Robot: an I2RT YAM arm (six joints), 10 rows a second.
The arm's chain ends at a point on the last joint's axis. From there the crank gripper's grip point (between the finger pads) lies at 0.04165 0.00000 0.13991 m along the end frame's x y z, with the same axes.
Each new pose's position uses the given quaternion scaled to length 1; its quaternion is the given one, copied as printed.
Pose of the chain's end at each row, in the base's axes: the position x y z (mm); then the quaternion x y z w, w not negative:
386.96, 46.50, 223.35, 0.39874, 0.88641, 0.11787, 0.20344
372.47, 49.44, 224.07, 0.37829, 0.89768, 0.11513, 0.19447
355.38, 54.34, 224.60, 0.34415, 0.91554, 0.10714, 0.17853
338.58, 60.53, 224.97, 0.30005, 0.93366, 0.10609, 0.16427
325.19, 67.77, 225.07, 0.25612, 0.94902, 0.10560, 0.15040
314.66, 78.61, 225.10, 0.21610, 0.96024, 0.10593, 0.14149
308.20, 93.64, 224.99, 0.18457, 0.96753, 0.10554, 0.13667
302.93, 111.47, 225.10, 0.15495, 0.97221, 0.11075, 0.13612
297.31, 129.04, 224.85, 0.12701, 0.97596, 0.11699, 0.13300
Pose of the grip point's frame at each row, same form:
425.61, 84.48, 87.80, 0.39874, 0.88641, 0.11787, 0.20344
406.93, 87.93, 87.54, 0.37829, 0.89768, 0.11513, 0.19447
382.31, 92.43, 86.28, 0.34415, 0.91554, 0.10714, 0.17853
358.50, 99.24, 85.64, 0.30005, 0.93366, 0.10609, 0.16427
338.40, 106.60, 84.97, 0.25612, 0.94902, 0.10560, 0.15040
322.99, 117.05, 84.52, 0.21610, 0.96024, 0.10593, 0.14149
313.40, 131.23, 84.03, 0.18457, 0.96753, 0.10554, 0.13667
306.66, 149.50, 84.21, 0.15495, 0.97221, 0.11075, 0.13612
298.96, 167.88, 84.14, 0.12701, 0.97596, 0.11699, 0.13300

